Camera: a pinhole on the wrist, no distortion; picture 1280 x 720 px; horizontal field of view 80.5 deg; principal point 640.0 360.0 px. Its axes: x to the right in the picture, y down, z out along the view. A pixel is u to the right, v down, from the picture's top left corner.
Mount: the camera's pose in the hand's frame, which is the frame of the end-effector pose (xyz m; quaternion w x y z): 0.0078 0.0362 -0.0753 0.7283 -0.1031 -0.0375 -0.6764
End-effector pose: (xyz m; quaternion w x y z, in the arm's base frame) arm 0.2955 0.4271 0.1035 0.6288 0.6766 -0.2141 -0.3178
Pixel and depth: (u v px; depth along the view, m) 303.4 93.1 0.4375
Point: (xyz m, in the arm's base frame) 0.0109 0.2418 0.4218
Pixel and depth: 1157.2 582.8 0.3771
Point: 0.1699 0.0875 -0.0579
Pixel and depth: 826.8 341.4 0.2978
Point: 0.1595 0.2377 0.1200
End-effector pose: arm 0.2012 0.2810 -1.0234 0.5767 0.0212 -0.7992 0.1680
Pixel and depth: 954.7 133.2 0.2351
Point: 0.0517 0.2070 -1.1013
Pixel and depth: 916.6 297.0 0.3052
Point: -0.0274 0.1990 -1.0725
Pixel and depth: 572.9 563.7 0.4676
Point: -0.2257 0.3709 -1.0102
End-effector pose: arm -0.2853 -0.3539 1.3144 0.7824 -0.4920 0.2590 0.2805
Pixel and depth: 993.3 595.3 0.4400
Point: -0.0489 0.0064 1.3670
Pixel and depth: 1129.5 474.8 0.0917
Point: -0.2561 -0.3262 1.3019
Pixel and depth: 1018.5 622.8 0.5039
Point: 0.0144 0.0661 1.3796
